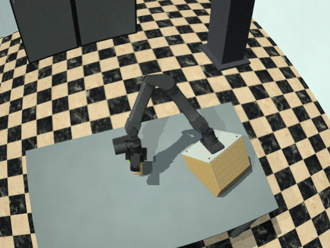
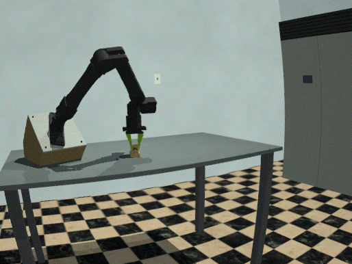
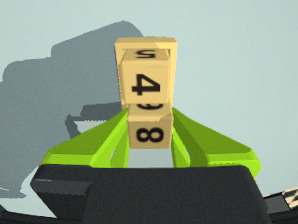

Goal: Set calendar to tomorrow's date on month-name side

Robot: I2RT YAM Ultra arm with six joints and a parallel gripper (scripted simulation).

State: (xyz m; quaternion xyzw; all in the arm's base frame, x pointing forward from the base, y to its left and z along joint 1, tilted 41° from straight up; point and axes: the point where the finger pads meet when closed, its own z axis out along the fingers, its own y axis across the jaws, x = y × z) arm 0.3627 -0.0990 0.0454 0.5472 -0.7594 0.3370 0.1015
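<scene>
Now: hand 10 mm to the right of the tan tray and 30 mm above it.
</scene>
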